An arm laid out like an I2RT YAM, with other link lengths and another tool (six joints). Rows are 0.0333 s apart.
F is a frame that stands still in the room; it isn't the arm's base.
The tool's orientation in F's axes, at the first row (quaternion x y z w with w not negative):
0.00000, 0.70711, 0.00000, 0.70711
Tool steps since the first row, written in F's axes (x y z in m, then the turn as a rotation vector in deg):
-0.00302, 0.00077, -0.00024, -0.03, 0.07, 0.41
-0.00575, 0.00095, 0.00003, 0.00, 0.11, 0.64
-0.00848, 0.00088, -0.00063, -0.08, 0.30, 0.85
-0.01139, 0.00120, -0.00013, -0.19, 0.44, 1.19
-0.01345, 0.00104, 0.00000, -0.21, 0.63, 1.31
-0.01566, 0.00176, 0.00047, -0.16, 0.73, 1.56
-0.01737, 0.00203, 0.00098, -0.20, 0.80, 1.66
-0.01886, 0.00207, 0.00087, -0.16, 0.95, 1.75
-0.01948, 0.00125, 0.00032, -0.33, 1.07, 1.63
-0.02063, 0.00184, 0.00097, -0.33, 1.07, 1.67
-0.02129, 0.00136, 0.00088, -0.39, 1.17, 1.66
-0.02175, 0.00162, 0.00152, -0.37, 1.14, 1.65
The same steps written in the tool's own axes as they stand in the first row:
0.00024, 0.00077, -0.00302, -0.41, 0.07, -0.03
-0.00003, 0.00095, -0.00575, -0.64, 0.11, 0.00
0.00063, 0.00088, -0.00848, -0.85, 0.30, -0.08
0.00013, 0.00120, -0.01139, -1.19, 0.44, -0.19
0.00000, 0.00104, -0.01345, -1.31, 0.63, -0.21
-0.00047, 0.00176, -0.01566, -1.56, 0.73, -0.16
-0.00098, 0.00203, -0.01737, -1.66, 0.80, -0.20
-0.00087, 0.00207, -0.01886, -1.75, 0.95, -0.16
-0.00032, 0.00125, -0.01948, -1.63, 1.07, -0.33
-0.00097, 0.00184, -0.02063, -1.67, 1.07, -0.33
-0.00088, 0.00136, -0.02129, -1.66, 1.17, -0.39
-0.00152, 0.00162, -0.02175, -1.65, 1.14, -0.37

